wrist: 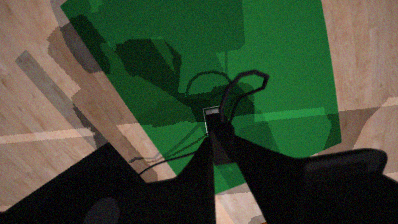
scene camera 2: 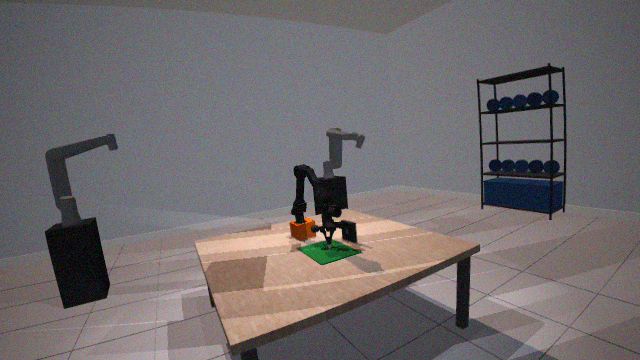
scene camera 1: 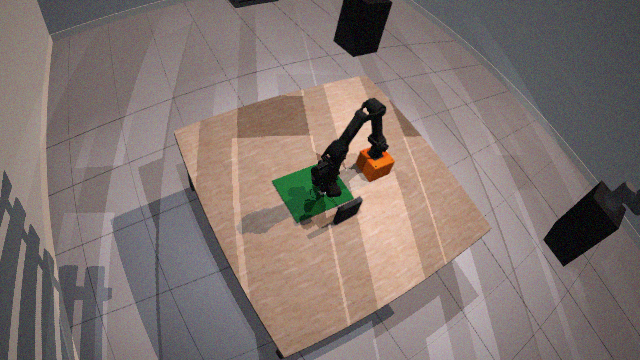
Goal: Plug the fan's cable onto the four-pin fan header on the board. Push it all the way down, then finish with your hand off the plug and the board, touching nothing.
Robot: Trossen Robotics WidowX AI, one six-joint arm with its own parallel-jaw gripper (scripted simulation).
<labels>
The same spot on a green board: (wrist: 166, 68) is (scene camera 2: 340, 249).
</labels>
